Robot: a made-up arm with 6 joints.
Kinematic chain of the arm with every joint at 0, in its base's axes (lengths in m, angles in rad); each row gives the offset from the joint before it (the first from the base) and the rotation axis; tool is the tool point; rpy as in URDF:
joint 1: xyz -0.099 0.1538 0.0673 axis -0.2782 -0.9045 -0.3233
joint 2: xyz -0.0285 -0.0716 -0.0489 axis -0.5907 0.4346 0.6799
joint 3: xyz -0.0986 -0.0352 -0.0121 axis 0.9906 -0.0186 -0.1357
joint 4: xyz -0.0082 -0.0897 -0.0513 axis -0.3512 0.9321 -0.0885
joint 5: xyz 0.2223 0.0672 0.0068 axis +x
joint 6: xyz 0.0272 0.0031 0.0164 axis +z
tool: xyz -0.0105 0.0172 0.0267 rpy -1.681 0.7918 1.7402
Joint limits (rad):
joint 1: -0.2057..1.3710
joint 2: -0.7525..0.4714
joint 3: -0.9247..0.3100
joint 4: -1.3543..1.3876
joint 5: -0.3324..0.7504
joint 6: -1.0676..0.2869
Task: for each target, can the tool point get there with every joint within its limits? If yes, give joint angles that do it. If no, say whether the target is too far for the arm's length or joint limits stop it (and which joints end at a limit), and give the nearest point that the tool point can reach.
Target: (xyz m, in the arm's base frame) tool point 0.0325 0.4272 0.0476
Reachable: no: joint limits stop it (at a limit: joint 1, joint 2, joint 3, joint 5, joint 6) | nearest point -0.0953 0.2333 0.0343 | short by 0.233 m
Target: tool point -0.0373 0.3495 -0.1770
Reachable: no: joint limits stop it (at a limit: joint 1, joint 2, joint 3, joint 5) | nearest point -0.0691 0.1978 -0.2677 | short by 0.180 m
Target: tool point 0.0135 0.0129 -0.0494
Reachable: yes | joints 0.0743 -0.2467 -0.1617 0.2896 0.0815 0.0632
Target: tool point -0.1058 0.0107 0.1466
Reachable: yes | joints 1.1879 -0.1339 -0.1445 -0.1248 0.4890 0.0113
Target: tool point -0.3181 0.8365 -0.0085
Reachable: no: too far | nearest point -0.2215 0.2712 -0.0090 | short by 0.573 m
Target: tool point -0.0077 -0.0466 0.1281
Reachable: yes | joints 1.1407 -0.5982 -0.0557 0.2968 -0.1113 -0.8783
